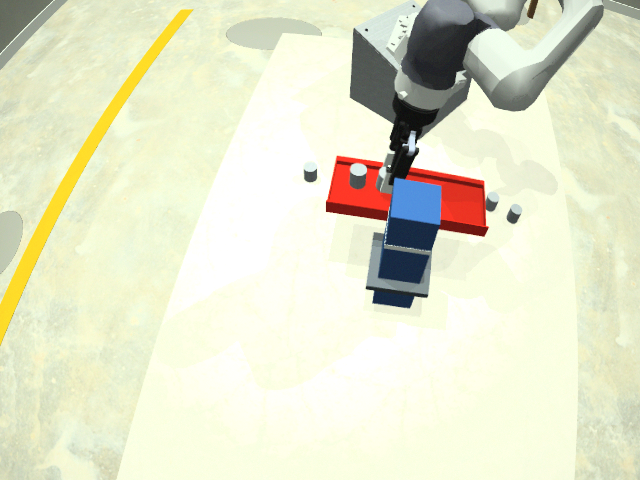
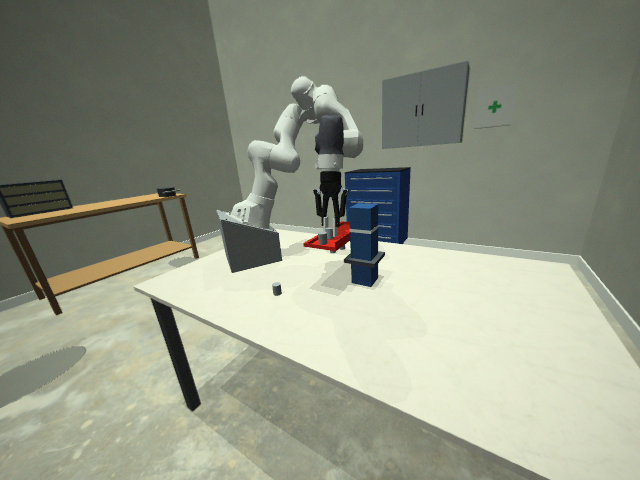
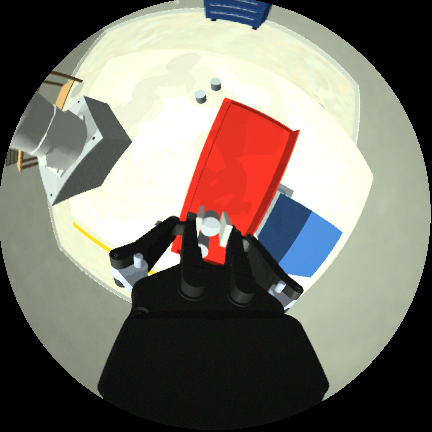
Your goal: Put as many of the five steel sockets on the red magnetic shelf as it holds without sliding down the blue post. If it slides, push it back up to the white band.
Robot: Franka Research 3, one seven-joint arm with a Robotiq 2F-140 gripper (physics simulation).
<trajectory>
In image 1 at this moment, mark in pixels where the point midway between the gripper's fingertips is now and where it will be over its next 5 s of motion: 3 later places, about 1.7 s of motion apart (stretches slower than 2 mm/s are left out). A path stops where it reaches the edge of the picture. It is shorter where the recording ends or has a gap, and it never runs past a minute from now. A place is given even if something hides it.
The gripper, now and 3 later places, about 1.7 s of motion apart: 387, 183; 398, 161; 383, 197; 319, 122
</trajectory>
